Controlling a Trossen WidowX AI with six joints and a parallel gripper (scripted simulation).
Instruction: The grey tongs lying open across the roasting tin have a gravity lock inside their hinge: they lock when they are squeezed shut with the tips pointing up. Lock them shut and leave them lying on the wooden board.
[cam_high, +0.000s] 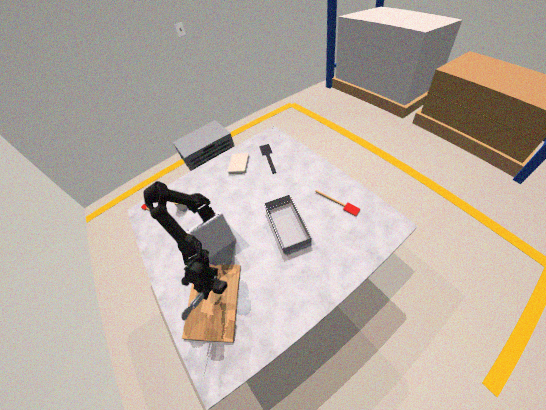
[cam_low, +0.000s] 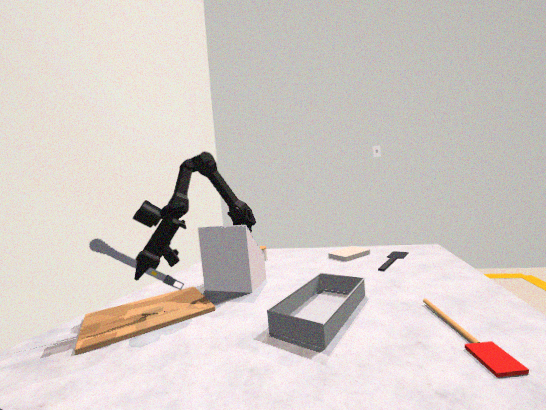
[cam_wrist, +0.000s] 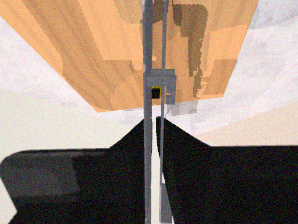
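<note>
Right now the wooden board is 12 cm below my gripper tip and 3 cm to the left of it. Also, from my gripper tip: red brush 83 cm to the left, 12 cm below, 12 cm behind; grey roasting tin 53 cm ahead, 15 cm to the left, 10 cm below; cork-topped jar 69 cm to the left, 10 cm ahead, 9 cm below.
</note>
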